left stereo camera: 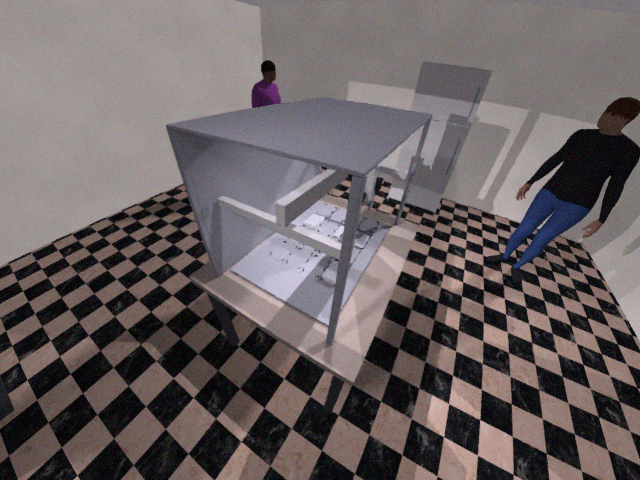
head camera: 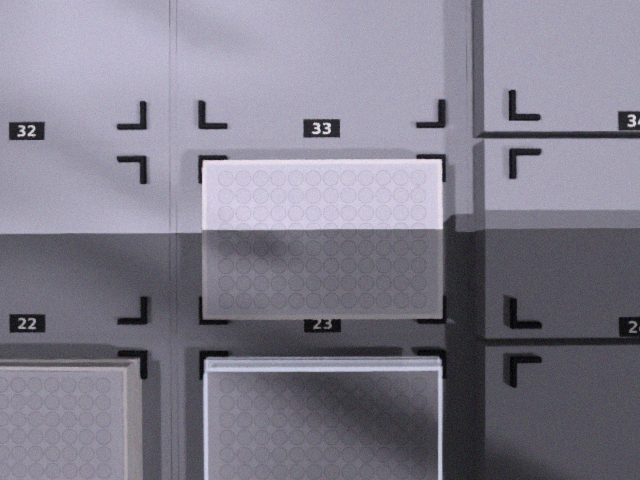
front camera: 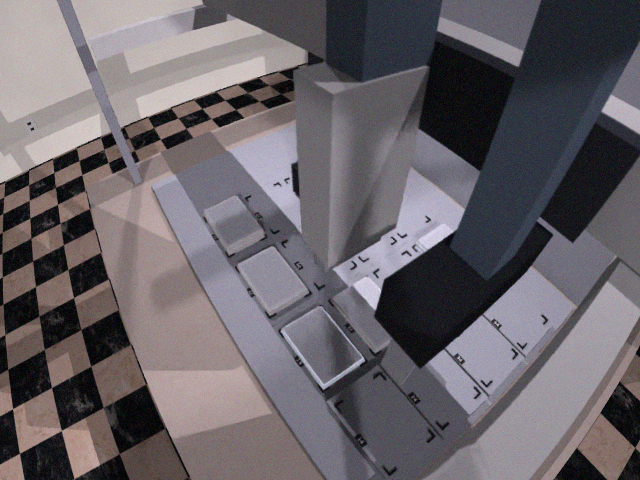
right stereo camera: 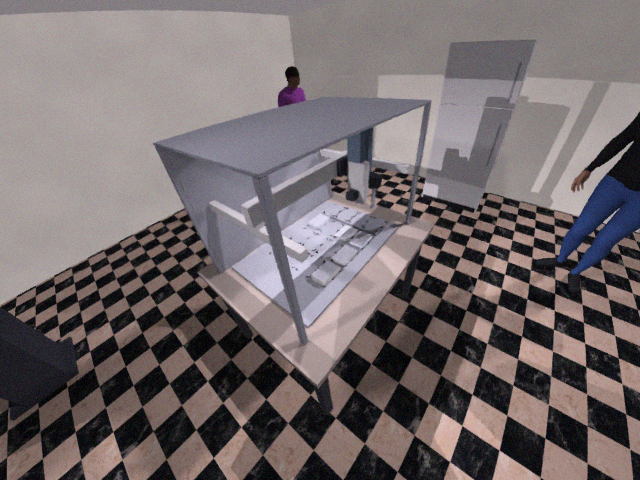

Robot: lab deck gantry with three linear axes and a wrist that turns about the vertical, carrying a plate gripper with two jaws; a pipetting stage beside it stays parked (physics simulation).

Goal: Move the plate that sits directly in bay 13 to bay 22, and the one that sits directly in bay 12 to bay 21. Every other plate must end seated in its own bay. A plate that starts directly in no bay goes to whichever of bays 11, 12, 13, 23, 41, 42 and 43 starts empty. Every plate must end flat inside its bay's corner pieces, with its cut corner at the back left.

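Places are measured from the robot's base along level axes (x ahead, y left, z up), in centimetres.
Pixels of known places: gripper, between the fingertips: [left stereo camera: 362,205] [right stereo camera: 364,204]; robot's base, origin of its link: [front camera: 205,218] [right stereo camera: 324,286].
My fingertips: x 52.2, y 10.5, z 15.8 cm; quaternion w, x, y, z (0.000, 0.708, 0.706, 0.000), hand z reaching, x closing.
For each thing: its middle in the pictures, then the offset to it from my fingertips. "*": a spot on its surface instead.
- bright-rimmed plate, middle of its body: [head camera: 323,439] [front camera: 322,345] [right stereo camera: 361,239] [left stereo camera: 359,239] dx -13.0, dy -6.2, dz -15.0 cm
- flat plate, middle of its body: [head camera: 322,239] [front camera: 371,312] [right stereo camera: 346,233] [left stereo camera: 343,233] dx -13.0, dy +4.5, dz -15.0 cm
- bay 22, a spot on its surface: [head camera: 67,268] * dx -27.1, dy +2.9, dz -15.8 cm
- bay 21, a spot on its surface: [front camera: 276,209] * dx -45.1, dy +4.1, dz -15.8 cm
- pale plate, middle of its body: [front camera: 451,252] [left stereo camera: 314,220] [right stereo camera: 319,220] dx -13.0, dy +25.9, dz -13.8 cm
- bay 33, a spot on its surface: [head camera: 320,62] * dx -13.0, dy +14.2, dz -15.8 cm
A plate [front camera: 272,279] [head camera: 56,423] sits in bay 12. A bright-rimmed plate [front camera: 323,347] [head camera: 323,428] sits in bay 13, behind whose back edge a second rim line shows. A flat plate [front camera: 368,322] [head camera: 321,273] lies in bay 23, and a plate [front camera: 233,222] sits in bay 11. The visible right part of bay 22 [head camera: 67,268] is bare, as is the visible part of bay 21 [front camera: 276,209]. A pale plate [front camera: 435,236] [right stereo camera: 319,222] shows farther back; its bay is unclear. My black gripper [front camera: 462,299] hangs above the deck's right side in the front view; its jaws are hidden.
A tall pale housing [front camera: 361,170] on a blue column stands left of the gripper and hides part of the back bays. Corner pieces of bay 33 [head camera: 320,62] show behind bay 23. Frame posts [left stereo camera: 345,258] [right stereo camera: 279,248] stand at the deck's corners. Two people stand beyond the bench.
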